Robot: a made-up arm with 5 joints.
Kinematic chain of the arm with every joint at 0, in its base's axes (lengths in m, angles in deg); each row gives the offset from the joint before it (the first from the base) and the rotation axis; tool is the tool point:
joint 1: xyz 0 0 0.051 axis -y
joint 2: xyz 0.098 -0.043 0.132 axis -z
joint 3: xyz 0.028 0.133 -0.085 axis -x
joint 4: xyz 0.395 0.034 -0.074 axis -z
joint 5: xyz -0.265 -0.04 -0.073 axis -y
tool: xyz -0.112 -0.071 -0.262
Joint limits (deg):
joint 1: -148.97..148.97
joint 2: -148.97..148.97
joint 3: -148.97..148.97
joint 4: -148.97..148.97
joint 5: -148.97..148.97
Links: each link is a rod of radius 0.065 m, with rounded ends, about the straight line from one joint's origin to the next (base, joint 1, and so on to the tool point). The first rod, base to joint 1, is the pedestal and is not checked.
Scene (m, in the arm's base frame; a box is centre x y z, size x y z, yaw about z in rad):
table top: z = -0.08
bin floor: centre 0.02 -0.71 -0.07 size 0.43 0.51 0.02 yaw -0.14
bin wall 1: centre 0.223 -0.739 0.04 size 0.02 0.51 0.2 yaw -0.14
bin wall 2: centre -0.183 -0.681 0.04 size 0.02 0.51 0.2 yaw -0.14
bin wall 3: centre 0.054 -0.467 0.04 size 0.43 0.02 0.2 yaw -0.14
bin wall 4: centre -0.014 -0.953 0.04 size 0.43 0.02 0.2 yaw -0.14
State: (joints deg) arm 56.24 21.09 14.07 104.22 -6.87
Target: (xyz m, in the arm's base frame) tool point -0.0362 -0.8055 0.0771
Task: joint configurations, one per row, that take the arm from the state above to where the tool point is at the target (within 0.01 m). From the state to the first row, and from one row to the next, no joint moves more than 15 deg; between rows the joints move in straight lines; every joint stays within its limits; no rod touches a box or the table.
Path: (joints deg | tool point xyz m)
1: 54.96 15.94 27.35 105.19 -13.20 | 0.7711 0.2121 0.2645
2: 53.68 10.80 40.64 106.16 -19.52 | 0.7929 0.1527 0.1970
3: 52.41 5.65 53.92 107.12 -25.85 | 0.8034 0.0836 0.1531
4: 51.13 0.51 67.21 108.09 -32.17 | 0.8048 0.0112 0.1357
5: 49.85 -4.64 80.49 109.06 -38.50 | 0.7988 -0.0568 0.1454
6: 52.91 9.72 94.87 119.04 -27.71 | 0.7170 -0.3707 0.2761
7: 55.97 24.07 109.24 129.01 -16.91 | 0.5040 -0.6248 0.3333
8: 59.04 38.42 123.61 138.99 -6.12 | 0.2294 -0.7702 0.3303
9: 62.10 52.78 137.99 148.97 4.68 | -0.0363 -0.8055 0.2990
10: 60.62 66.64 125.97 148.97 6.42 | -0.0362 -0.8055 0.0771

